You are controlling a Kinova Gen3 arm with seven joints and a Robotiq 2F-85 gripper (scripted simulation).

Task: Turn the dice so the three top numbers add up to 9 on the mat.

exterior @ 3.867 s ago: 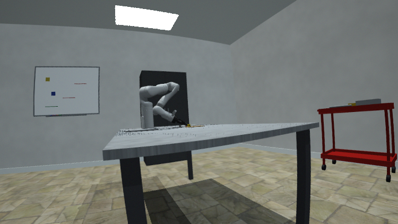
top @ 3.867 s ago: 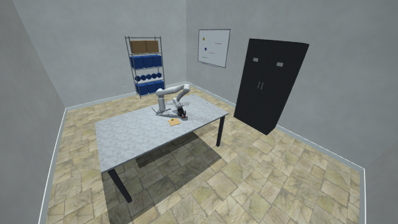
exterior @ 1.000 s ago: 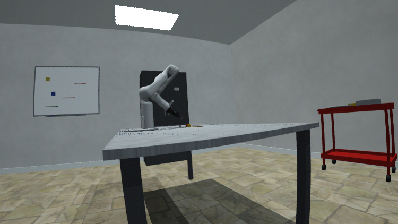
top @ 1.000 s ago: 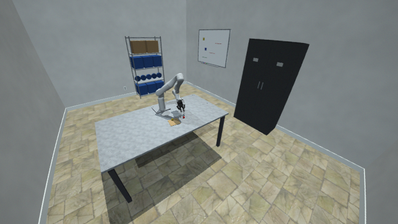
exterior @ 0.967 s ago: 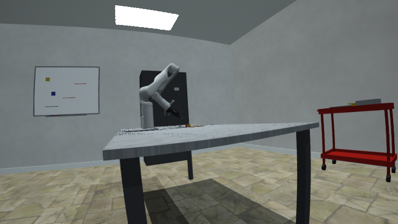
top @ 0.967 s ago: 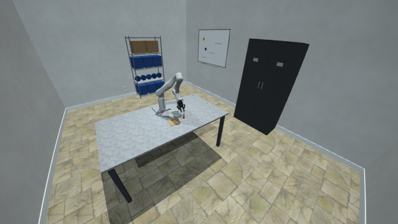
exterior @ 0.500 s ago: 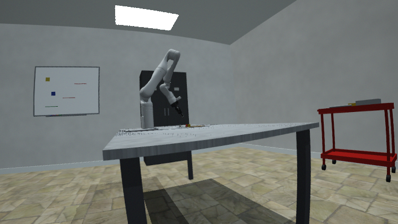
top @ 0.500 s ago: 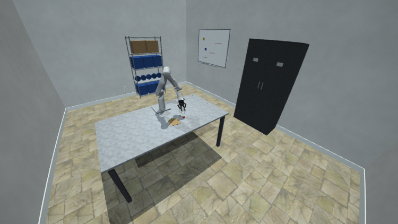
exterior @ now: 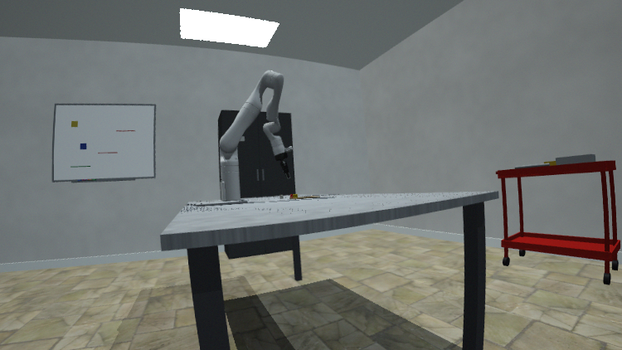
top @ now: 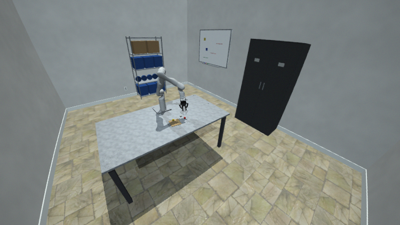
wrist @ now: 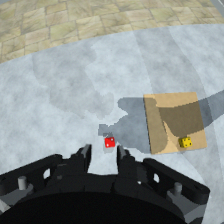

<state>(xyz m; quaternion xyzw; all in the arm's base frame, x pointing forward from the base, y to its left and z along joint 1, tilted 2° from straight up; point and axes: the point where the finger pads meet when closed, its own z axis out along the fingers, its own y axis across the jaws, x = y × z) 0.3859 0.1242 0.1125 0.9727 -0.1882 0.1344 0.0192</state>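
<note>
Now: the red die 10 mm ahead of my hand, 10 mm to the right of it and 130 mm below it. From my hand the other things lie so: tan mat 10 mm ahead, 170 mm to the right, 130 mm below; yellow die 40 mm behind, 170 mm to the right, 120 mm below; white die 60 mm behind, 20 mm to the right, 130 mm below.
</note>
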